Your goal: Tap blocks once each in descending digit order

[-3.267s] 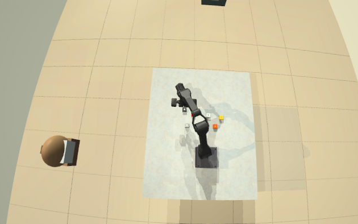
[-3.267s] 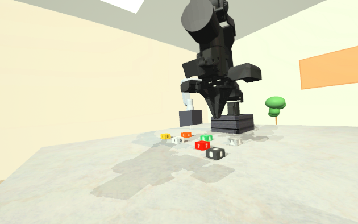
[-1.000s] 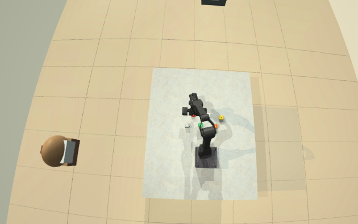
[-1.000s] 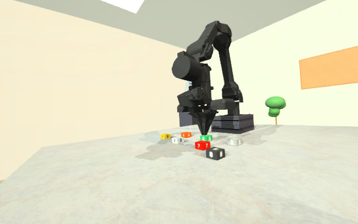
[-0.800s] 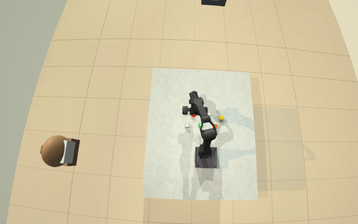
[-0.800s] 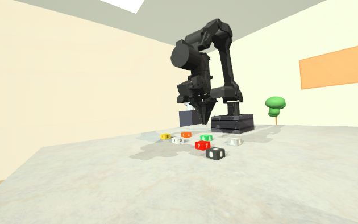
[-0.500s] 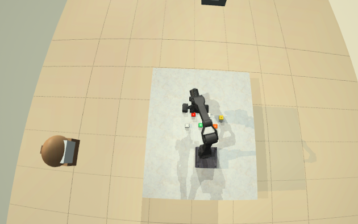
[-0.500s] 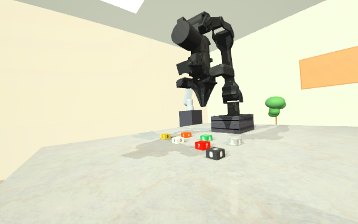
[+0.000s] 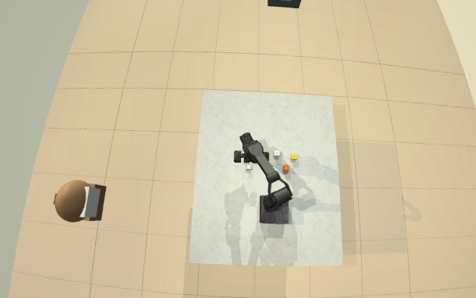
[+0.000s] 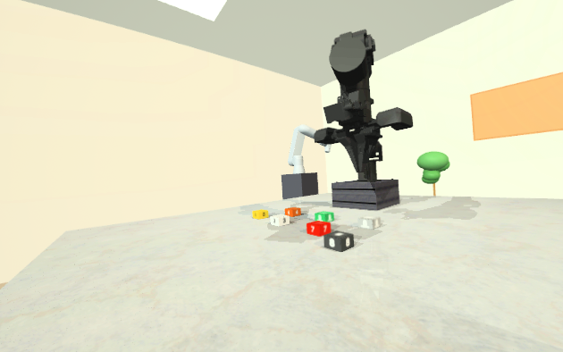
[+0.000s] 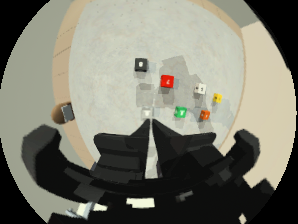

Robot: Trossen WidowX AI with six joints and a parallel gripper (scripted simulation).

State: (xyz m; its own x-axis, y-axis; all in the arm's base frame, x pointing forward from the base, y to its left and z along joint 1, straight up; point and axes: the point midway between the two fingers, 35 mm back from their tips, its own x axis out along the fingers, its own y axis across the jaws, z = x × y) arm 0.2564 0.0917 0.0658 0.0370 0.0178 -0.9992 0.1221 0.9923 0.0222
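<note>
Right now my gripper tip is 2 cm past the grey block and 10 cm above it. From my gripper tip the other things lie so: red block 7 cm ahead, 6 cm to the right, 10 cm below; then green block 3 cm behind, 11 cm to the right, 10 cm below; then black block 12 cm ahead, 1 cm to the left, 10 cm below.
</note>
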